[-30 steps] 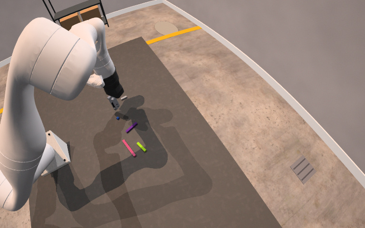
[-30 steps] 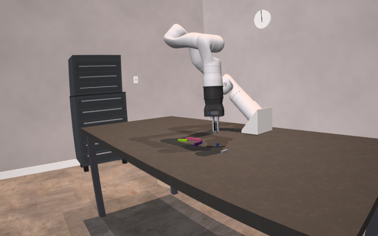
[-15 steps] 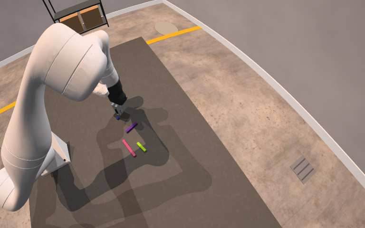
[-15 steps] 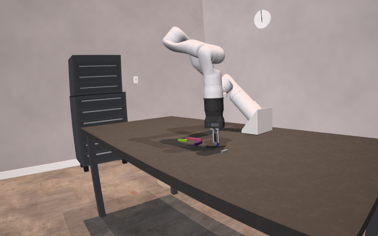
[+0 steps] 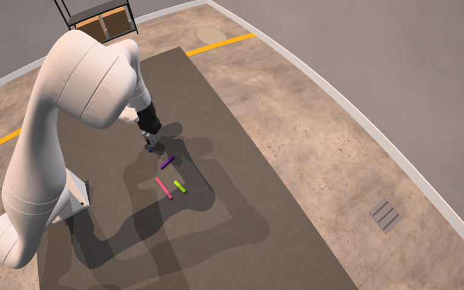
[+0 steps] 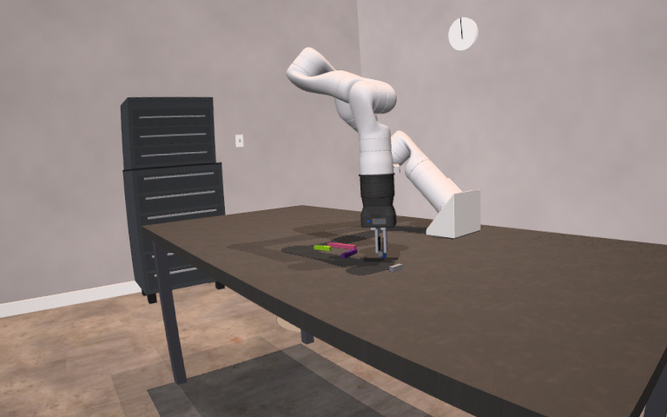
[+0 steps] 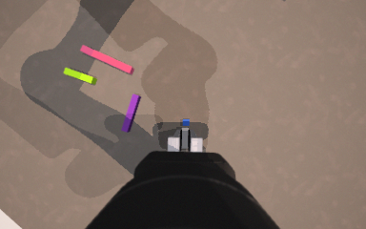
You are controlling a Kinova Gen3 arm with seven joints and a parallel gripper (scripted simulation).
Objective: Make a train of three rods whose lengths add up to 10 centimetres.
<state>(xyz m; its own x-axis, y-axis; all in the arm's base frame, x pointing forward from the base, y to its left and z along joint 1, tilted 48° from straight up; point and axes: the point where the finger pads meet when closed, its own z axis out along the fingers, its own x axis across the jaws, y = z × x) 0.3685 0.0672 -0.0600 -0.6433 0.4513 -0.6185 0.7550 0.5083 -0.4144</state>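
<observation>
Right now my hand is 2 cm past the blue rod, 1 cm to the left of it and 3 cm above it. From my hand the other things lie so: lime rod (4 cm ahead, 19 cm to the right, 3 cm below); purple rod (3 cm ahead, 9 cm to the right, 3 cm below); pink rod (1 cm behind, 18 cm to the right, 3 cm below).
</observation>
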